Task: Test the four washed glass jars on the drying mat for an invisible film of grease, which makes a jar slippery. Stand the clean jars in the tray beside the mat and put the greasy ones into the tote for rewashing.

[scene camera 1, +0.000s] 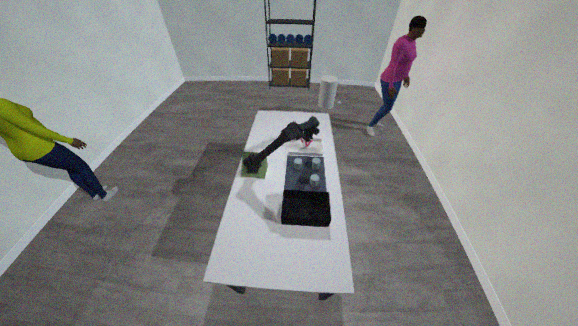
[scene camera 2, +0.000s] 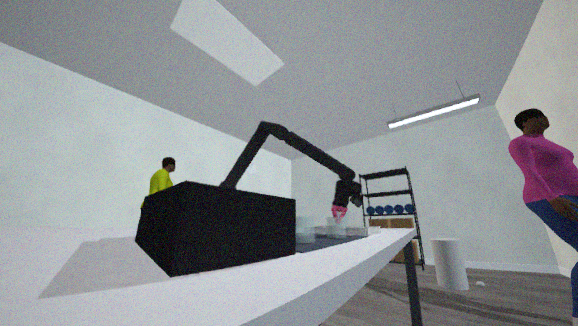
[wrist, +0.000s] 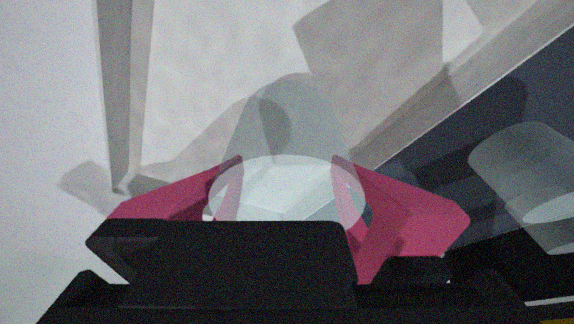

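Seen in the pictures: gripper, fingertip midpoint: [scene camera 1: 304,144] [scene camera 2: 337,223] [wrist: 287,162]; arm's base at its link origin: [scene camera 1: 253,165].
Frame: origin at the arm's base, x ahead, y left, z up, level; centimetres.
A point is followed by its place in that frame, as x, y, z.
Observation:
My gripper [scene camera 1: 306,143] {37.7, 31.5, -3.7} [scene camera 2: 338,220] {37.7, 31.5, -3.7} [wrist: 287,162] {37.7, 31.5, -3.7} is shut on a clear glass jar, its pink fingers on either side of the rim. The held jar [wrist: 295,117] {42.3, 34.2, -1.1} is upright at the white tray [scene camera 1: 306,153] {40.0, 23.6, -6.5} [wrist: 116,90] {35.1, 43.0, -6.6}, inside its walls in the wrist view; whether its base touches the tray floor I cannot tell. Three other jars [scene camera 1: 298,162] {33.9, 7.4, -1.3} [scene camera 1: 316,161] {47.9, 9.9, -1.3} [scene camera 1: 314,178] {46.3, -7.3, -1.3} stand on the dark drying mat [scene camera 1: 291,182] {29.8, -7.4, -8.0} [wrist: 547,65] {52.4, 18.4, -8.1}; one jar [wrist: 520,175] {46.7, 14.0, -3.7} shows at the right of the wrist view. The black tote [scene camera 1: 306,209] {41.9, -29.1, -8.1} [scene camera 2: 225,230] {56.1, -34.5, -3.9} stands at the mat's near end. Its inside is too dark to read.
The arm's base stands on a green plate [scene camera 1: 258,173] {4.3, -4.2, -4.5} at the table's left edge. A person in yellow [scene camera 1: 25,132] is at the left and a person in pink [scene camera 1: 400,60] [scene camera 2: 545,165] at the right. A shelf rack [scene camera 1: 291,22] and a white bin [scene camera 1: 327,92] [scene camera 2: 449,265] stand beyond the table.

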